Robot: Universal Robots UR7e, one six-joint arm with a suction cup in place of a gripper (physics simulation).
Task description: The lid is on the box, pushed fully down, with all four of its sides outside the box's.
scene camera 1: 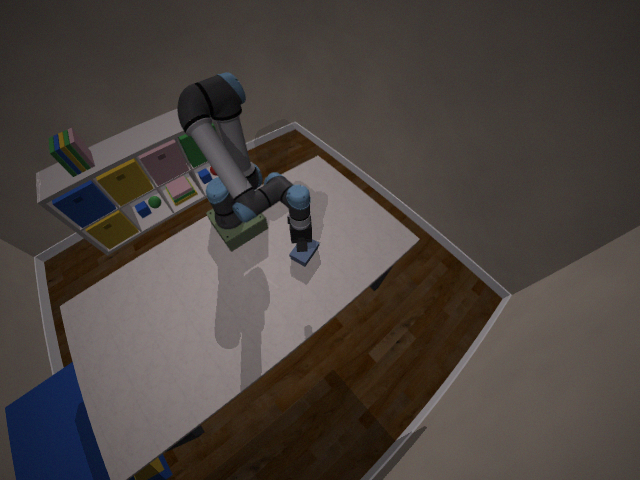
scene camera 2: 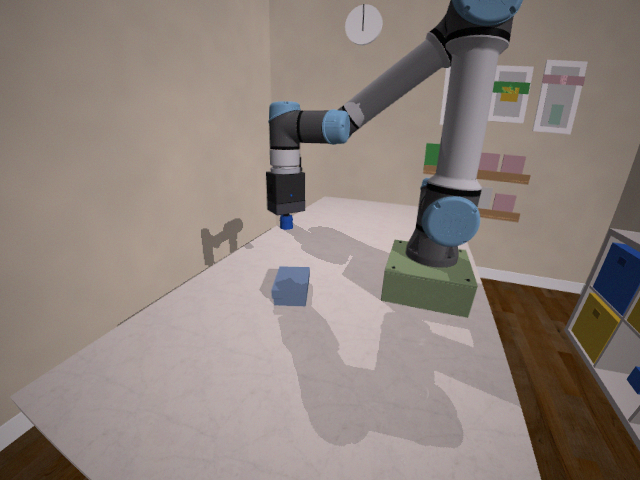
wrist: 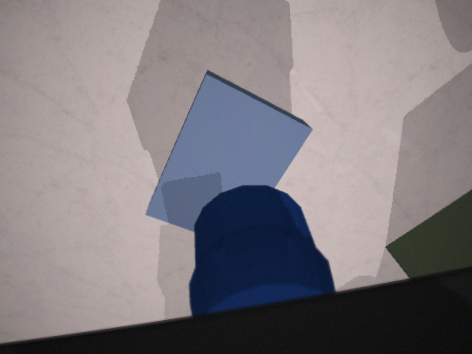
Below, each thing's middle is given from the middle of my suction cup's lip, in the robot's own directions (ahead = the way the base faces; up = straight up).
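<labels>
Blue lid (scene camera 2: pixel 292 283): 170 mm below my suction cup, 30 mm behind it, 30 mm to the left of it.
</labels>
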